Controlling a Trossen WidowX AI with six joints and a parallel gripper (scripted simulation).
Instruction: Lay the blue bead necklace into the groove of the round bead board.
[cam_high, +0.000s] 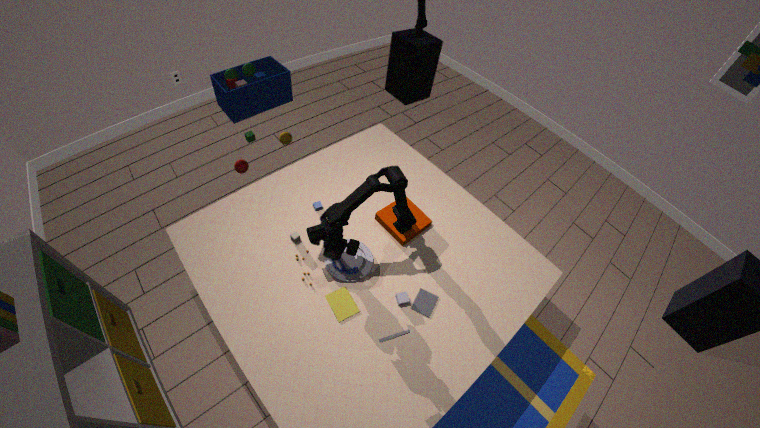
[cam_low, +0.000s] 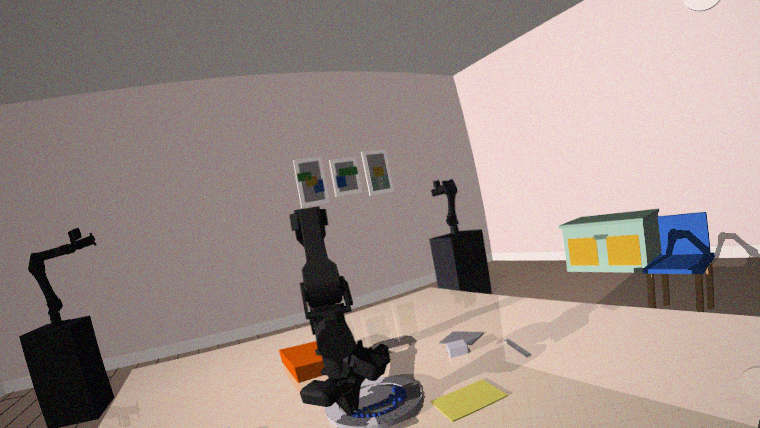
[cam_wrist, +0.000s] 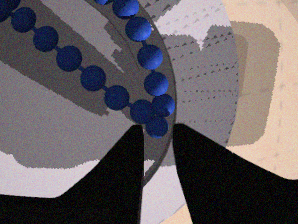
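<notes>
Right now the round bead board is 3 cm behind my gripper tip, 5 cm to the left of it and 1 cm below it. From my gripper tip the other things lie so: yellow sheet (10 cm ahead, 20 cm to the left, 1 cm below); then pale cube (10 cm ahead, 16 cm to the right); then blue cube (7 cm behind, 26 cm to the right, 1 cm below).
</notes>
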